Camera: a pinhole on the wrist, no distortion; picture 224 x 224 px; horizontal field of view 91.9 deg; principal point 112.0 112.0 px. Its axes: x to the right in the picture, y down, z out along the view. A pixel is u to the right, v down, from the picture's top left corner.
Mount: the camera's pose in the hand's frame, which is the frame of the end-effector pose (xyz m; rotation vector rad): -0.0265 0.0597 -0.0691 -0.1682 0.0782 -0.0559
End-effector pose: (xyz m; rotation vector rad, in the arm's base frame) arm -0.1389 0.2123 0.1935 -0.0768 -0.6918 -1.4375
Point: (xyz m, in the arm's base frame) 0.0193 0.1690 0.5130
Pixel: 180.1 170.7
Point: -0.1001 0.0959 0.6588
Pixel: 193.1 130.6
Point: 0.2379 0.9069 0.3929
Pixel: outside the picture
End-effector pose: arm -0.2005 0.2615 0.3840 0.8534 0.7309 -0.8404
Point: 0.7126 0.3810 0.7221
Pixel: outside the picture
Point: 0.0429 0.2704 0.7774
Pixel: 37.9 186.5
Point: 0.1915 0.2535 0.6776
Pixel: 90.6 209.7
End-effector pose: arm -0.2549 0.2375 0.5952 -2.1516 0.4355 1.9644
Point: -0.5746 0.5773 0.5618
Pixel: 109.0 25.1
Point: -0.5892 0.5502 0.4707
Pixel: 130.1 36.3
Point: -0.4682 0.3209 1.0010
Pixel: outside the picture
